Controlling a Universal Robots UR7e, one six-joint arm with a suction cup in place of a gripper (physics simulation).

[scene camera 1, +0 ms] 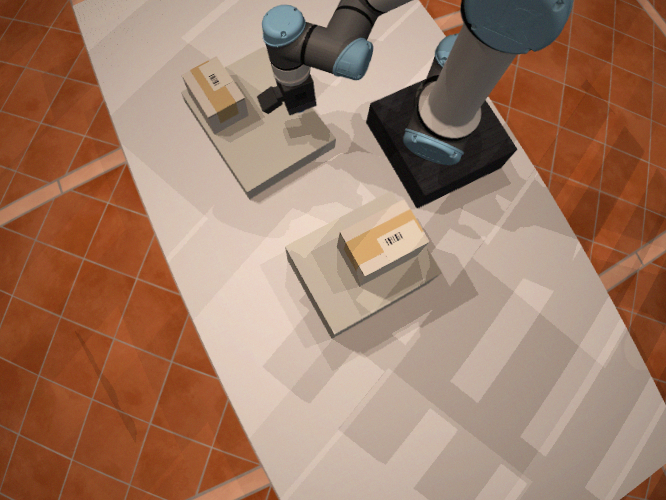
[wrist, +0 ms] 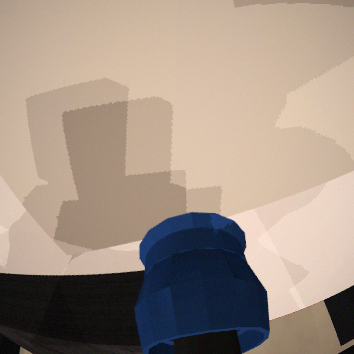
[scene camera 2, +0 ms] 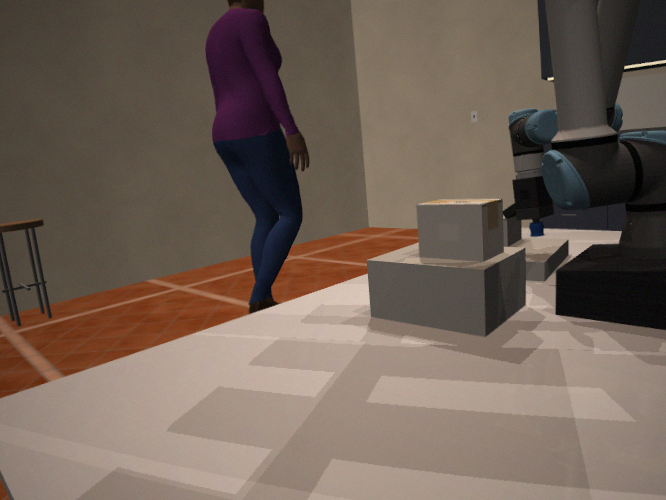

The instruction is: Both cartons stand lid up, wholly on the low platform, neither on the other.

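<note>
One carton stands on the low platform, close to its left edge in scene camera 1, with tape and a barcode label on its top face. The other carton stands on the taller block, its tape and barcode label also upward. My suction gripper points down above the low platform, to the right of the first carton and apart from it. Its blue cup holds nothing; scene camera 1 hides the cup under the gripper body.
The taller block stands nearer scene camera 2 than the low platform. The black robot base stands to the right of both. A person stands beyond the table, and a stool is at the far left.
</note>
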